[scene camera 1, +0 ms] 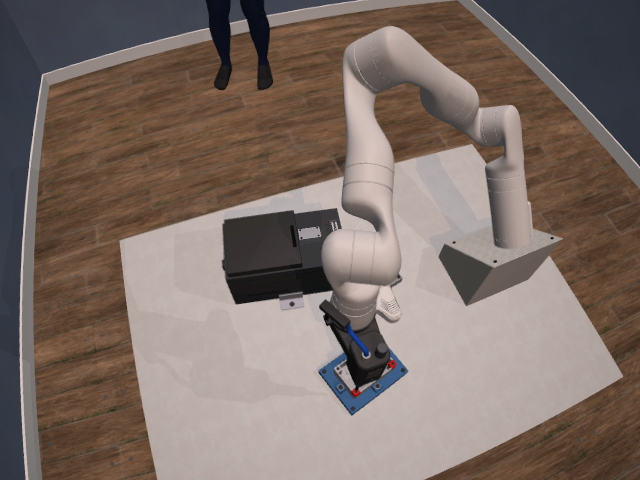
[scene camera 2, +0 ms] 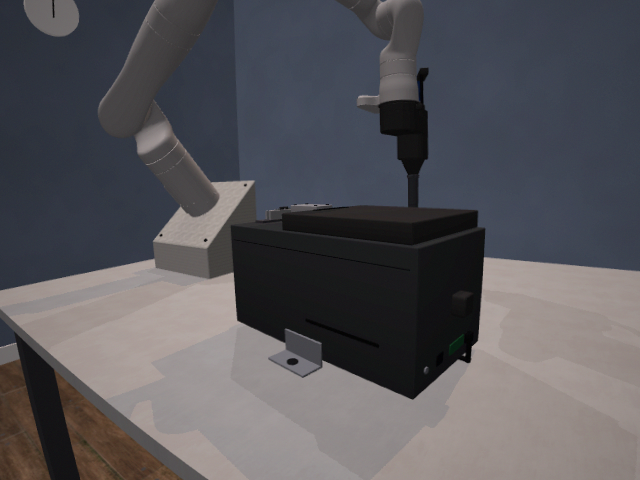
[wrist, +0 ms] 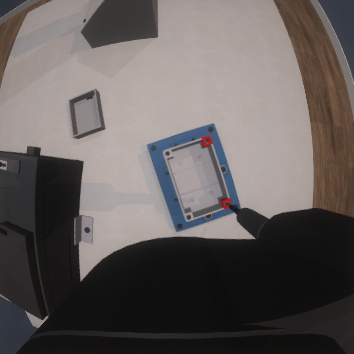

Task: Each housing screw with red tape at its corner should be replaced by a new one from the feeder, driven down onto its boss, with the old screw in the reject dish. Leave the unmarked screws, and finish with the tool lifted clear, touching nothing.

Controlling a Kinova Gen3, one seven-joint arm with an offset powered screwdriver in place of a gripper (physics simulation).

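Places are measured from the arm's base along level axes (x ahead, y left, z up), in centimetres.
Where they show: end effector, tool point: (scene camera 1: 356, 389) (wrist: 230, 206); arm's base, origin of the base link: (scene camera 1: 512, 241) (scene camera 2: 204, 203).
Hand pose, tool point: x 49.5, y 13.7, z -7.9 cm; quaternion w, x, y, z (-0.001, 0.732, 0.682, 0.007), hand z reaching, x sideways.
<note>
Each offset is from my tool point to the top centre of the thing. "spot": to the spot under its first point. Level surfaces: height alone.
The pale housing @[dx -4.6, dy -4.2, dz -2.1 cm] (wrist: 175, 182) sits on a blue plate @[dx -4.5, dy -4.3, dz -6.1 cm] (scene camera 1: 364, 400) (wrist: 159, 172). One red-taped corner @[spot: dx +0.2, dy +0.2, dz -1.8 cm] (scene camera 1: 355, 392) (wrist: 224, 200) is under the driver tip; the other red-taped corner (scene camera 1: 391, 364) (wrist: 207, 141) shows a dark centre. Two unmarked corners @[spot: dx -8.9, dy -8.6, dz -1.9 cm] (wrist: 167, 153) @[spot: dx +1.4, dy -6.4, dz -1.9 cm] (wrist: 188, 217) have dark dots. My screwdriver @[dx +0.0, dy +0.0, dz +6.4 cm] (scene camera 1: 356, 389) (wrist: 231, 205) has its tip at the first taped corner; contact and any screw on the bit are too small to tell. In scene camera 2 its tip is hidden behind the black feeder @[dx +1.5, dy -37.0, dz +9.4 cm] (scene camera 1: 261, 242) (scene camera 2: 330, 289) (wrist: 60, 210). The grey reject dish @[dx -20.0, dy -24.6, dz -5.6 cm] (wrist: 73, 122) shows no clear screw.
A metal bracket (scene camera 1: 292, 302) (scene camera 2: 303, 343) (wrist: 87, 229) stands at the feeder's side. The arm's wedge-shaped base (scene camera 1: 496, 279) (scene camera 2: 180, 258) (wrist: 125, 22) stands on the pale table @[dz -7.9 cm] (scene camera 1: 232, 434) (scene camera 2: 558, 413) (wrist: 260, 100). A person's legs (scene camera 1: 219, 41) show beyond the table.
</note>
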